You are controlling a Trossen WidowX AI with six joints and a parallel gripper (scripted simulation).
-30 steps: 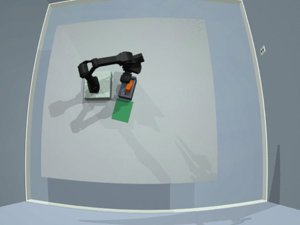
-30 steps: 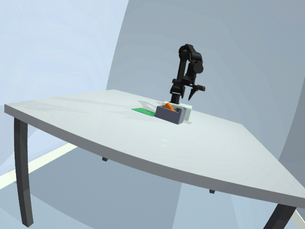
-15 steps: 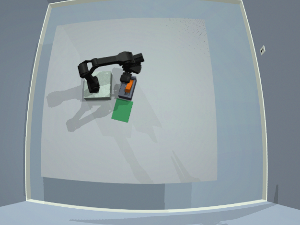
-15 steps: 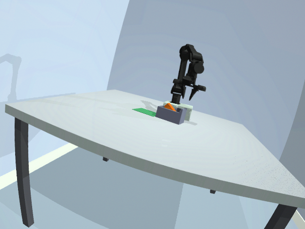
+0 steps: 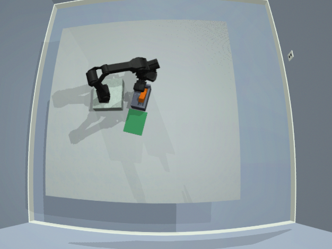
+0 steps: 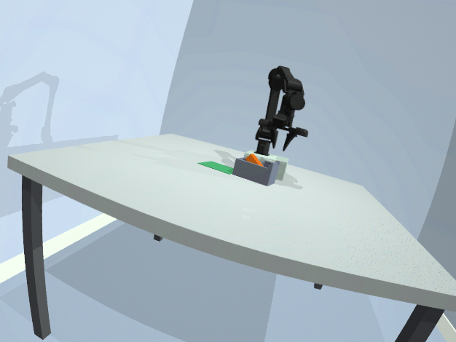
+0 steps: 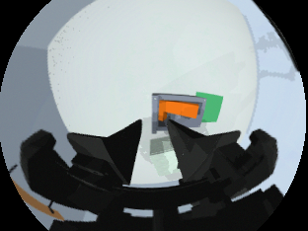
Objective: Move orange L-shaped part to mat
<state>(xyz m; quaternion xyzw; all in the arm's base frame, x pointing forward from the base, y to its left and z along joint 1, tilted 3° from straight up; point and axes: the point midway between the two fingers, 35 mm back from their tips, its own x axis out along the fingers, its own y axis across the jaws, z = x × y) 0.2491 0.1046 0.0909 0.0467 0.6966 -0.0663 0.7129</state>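
My gripper tip is now 100 mm above the orange L-shaped part, 50 mm to the left of it and 20 mm past it. Also, from my gripper tip: green mat (220 mm to the right, 150 mm below, 50 mm behind).
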